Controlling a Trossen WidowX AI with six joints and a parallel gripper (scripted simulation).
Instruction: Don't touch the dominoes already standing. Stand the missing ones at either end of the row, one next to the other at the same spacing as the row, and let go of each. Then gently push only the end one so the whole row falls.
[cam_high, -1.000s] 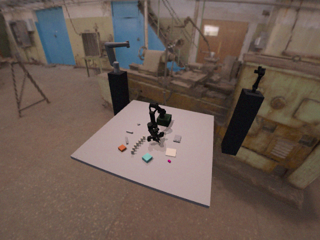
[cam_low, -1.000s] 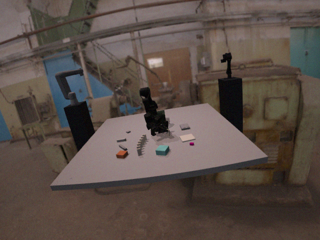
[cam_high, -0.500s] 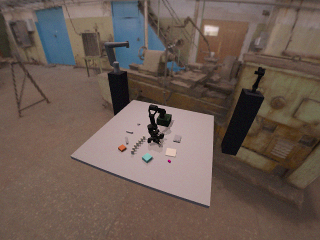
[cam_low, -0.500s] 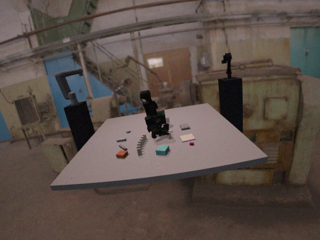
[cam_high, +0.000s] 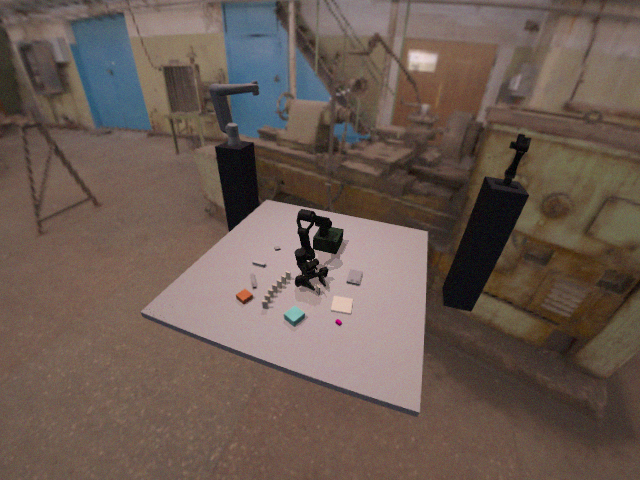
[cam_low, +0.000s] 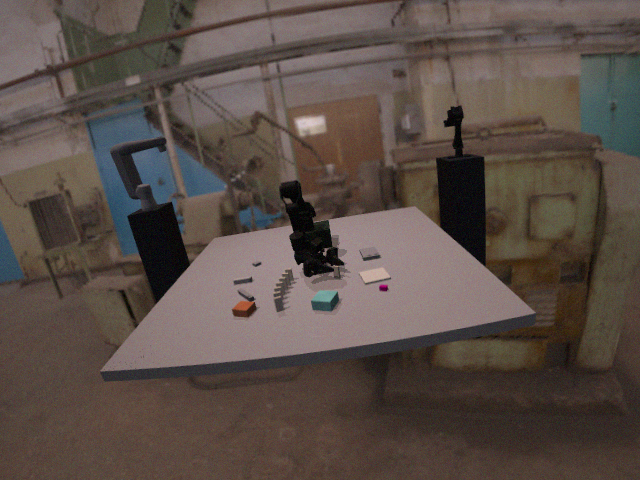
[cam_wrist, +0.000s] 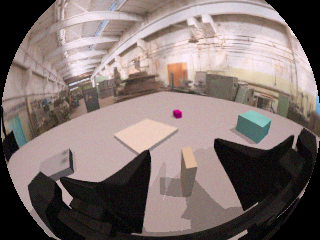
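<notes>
Now: gripper tip 130 mm to the right of the cream tile, 40 mm above it and 30 mm short of it. Also, from my gripper tip: teal block 190 mm ahead, 70 mm to the right, 30 mm below; grey tile 180 mm behind, 140 mm to the left, 40 mm below; small magenta piece 150 mm ahead, 140 mm to the left, 40 mm below.
</notes>
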